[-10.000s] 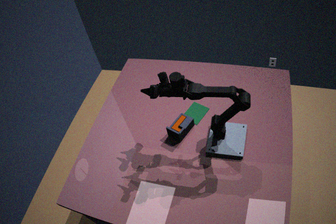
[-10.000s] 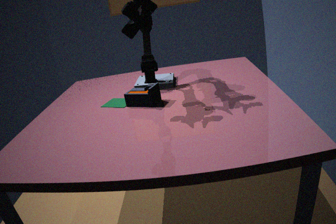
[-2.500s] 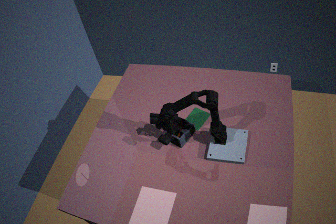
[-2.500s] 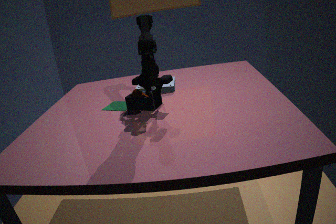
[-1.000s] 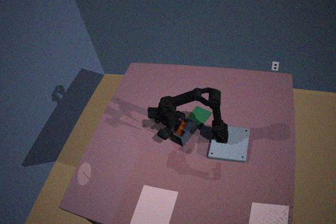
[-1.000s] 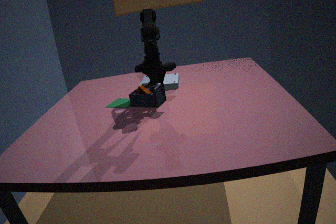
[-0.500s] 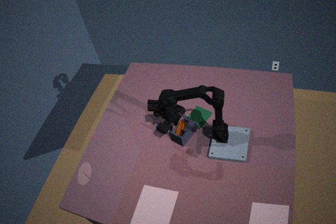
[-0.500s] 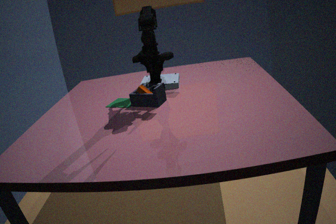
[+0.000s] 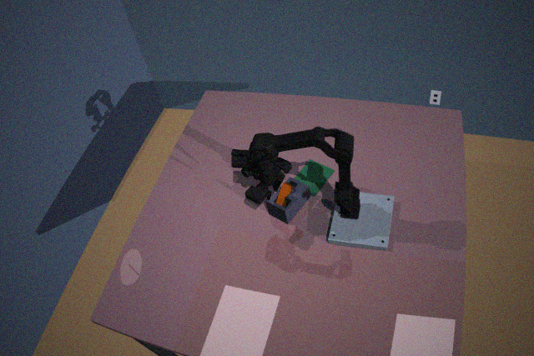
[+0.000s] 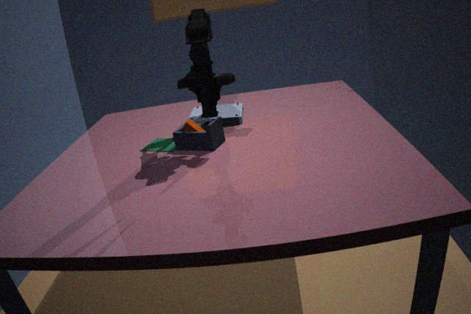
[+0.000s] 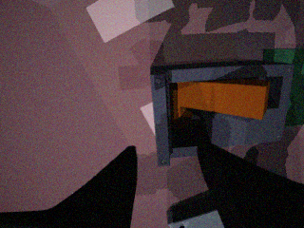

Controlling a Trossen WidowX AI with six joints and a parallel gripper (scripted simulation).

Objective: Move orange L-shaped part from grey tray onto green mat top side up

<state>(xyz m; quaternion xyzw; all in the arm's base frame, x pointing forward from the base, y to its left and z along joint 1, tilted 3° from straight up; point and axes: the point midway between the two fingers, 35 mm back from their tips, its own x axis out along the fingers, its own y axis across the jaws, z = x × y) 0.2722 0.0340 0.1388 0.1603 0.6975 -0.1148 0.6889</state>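
Now: the orange L-shaped part 10 cm below my gripper tip, 4 cm to the right of it and 2 cm behind it. From my gripper tip the other things lie so: green mat 20 cm to the right, 16 cm below, 9 cm behind.
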